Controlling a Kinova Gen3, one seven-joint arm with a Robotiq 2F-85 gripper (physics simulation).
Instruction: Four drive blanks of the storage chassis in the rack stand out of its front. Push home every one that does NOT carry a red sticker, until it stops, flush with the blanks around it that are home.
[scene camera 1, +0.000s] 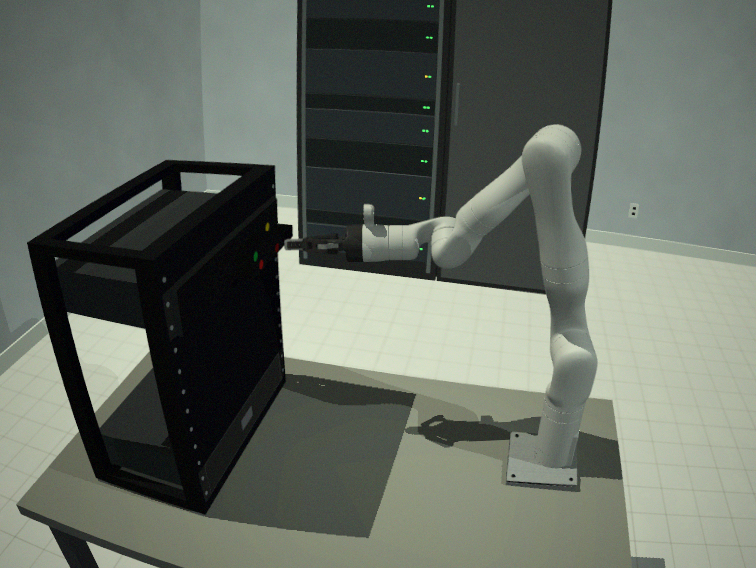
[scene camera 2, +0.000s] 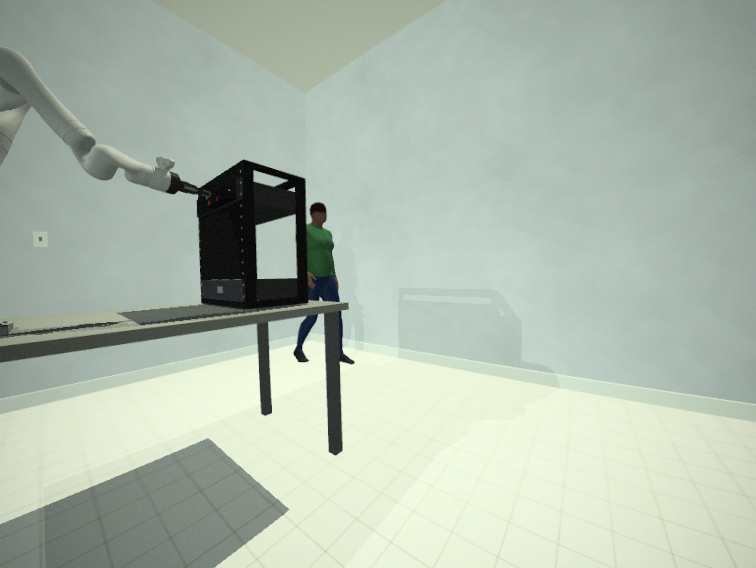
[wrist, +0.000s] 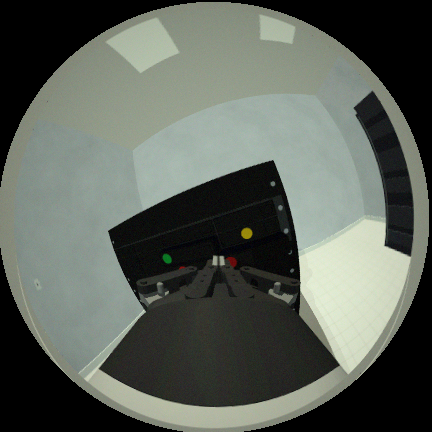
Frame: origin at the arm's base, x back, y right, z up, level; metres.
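Seen in the pictures: gripper, fingertip midpoint: (scene camera 1: 284, 244) (scene camera 2: 209, 194) (wrist: 217, 262); arm's base at its link origin: (scene camera 1: 553, 454).
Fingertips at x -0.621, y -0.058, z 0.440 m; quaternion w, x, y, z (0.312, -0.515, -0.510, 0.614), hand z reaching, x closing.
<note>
Offsets run from my fingertips to a thing's top centre. "spot": to the spot under its first point.
The black storage chassis (scene camera 1: 103, 299) (scene camera 2: 273, 201) sits high in the rack (scene camera 1: 154, 293) (scene camera 2: 247, 244) (wrist: 215, 197). Its front carries a yellow sticker {dx -0.062, dy +0.040, dz +0.024 m} (scene camera 1: 267, 226) (scene camera 2: 229, 189) (wrist: 246, 233), a green sticker {dx -0.013, dy -0.098, dz +0.024 m} (scene camera 1: 255, 256) (scene camera 2: 206, 197) (wrist: 167, 258), a red sticker {dx -0.024, dy +0.009, dz -0.005 m} (scene camera 1: 276, 247) (scene camera 2: 216, 198) (wrist: 230, 261) below the yellow one, and another red sticker {dx -0.016, dy -0.074, dz -0.005 m} (scene camera 1: 260, 264) (scene camera 2: 209, 202) (wrist: 182, 268) by the green. A dark blank {dx -0.088, dy +0.042, dz -0.001 m} (scene camera 1: 284, 231) stands out at the far side. Dark faces hide the other blanks' depths. My gripper (scene camera 1: 286, 244) (scene camera 2: 209, 193) (wrist: 217, 262) is shut and empty, close before the front; contact cannot be told.
The rack stands on a table (scene camera 1: 464, 519) (scene camera 2: 152, 332) with the arm's base plate (scene camera 1: 519, 473). A server cabinet (scene camera 1: 372, 67) (wrist: 397, 175) stands behind. A person in a green top (scene camera 2: 319, 250) is behind the rack. A dark lower unit {spot: dx -0.042, dy -0.316, dz -0.374 m} (scene camera 1: 210, 470) (scene camera 2: 210, 290) sits at the rack's bottom.
</note>
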